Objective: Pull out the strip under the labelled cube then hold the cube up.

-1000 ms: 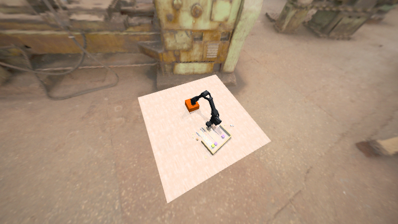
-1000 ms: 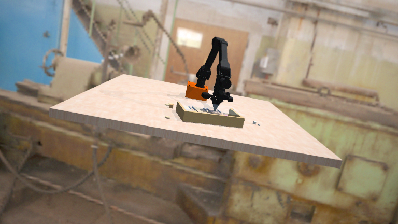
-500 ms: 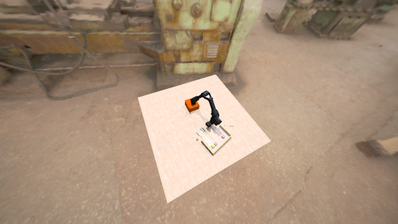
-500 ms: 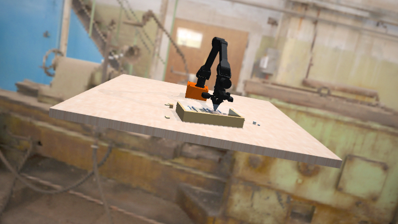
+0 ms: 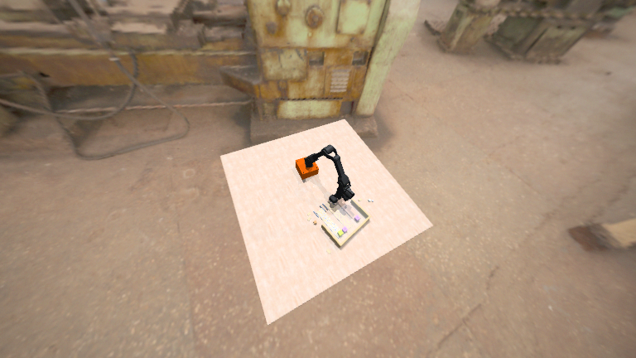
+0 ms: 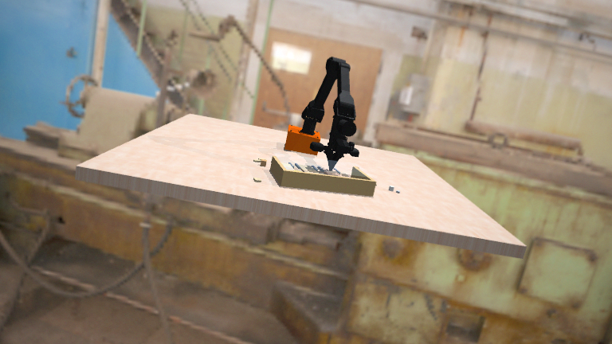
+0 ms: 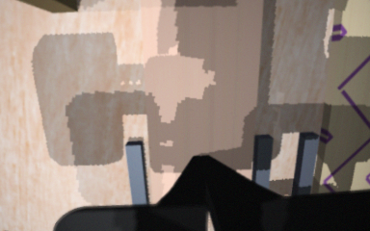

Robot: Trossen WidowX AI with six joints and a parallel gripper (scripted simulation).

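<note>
Now: the plain wooden strip 90 mm ahead of my gripper tip and 40 mm to the left of it.
</note>
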